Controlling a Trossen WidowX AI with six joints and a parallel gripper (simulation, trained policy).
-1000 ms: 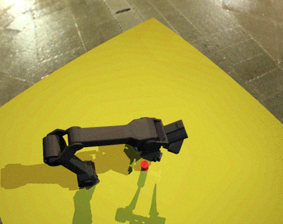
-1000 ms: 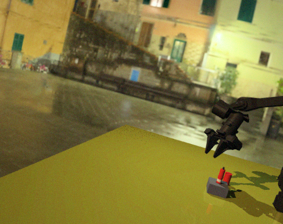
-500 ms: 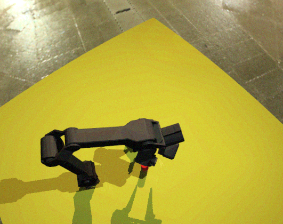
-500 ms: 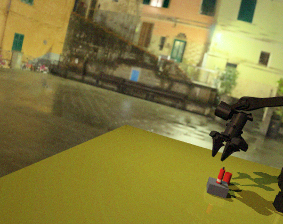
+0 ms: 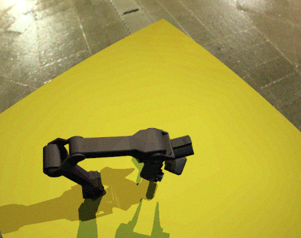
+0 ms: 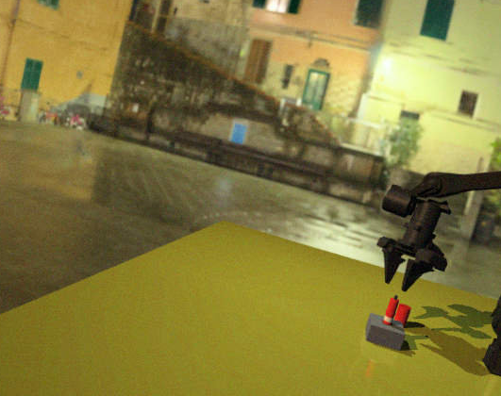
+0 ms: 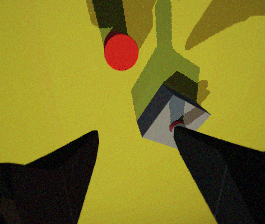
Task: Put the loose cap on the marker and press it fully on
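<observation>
The red cap is 70 mm below my gripper tip, 40 mm behind it and 30 mm to the right of it. Also, from my gripper tip: grey holder block: 80 mm to the left, 80 mm below, 10 mm ahead.
</observation>
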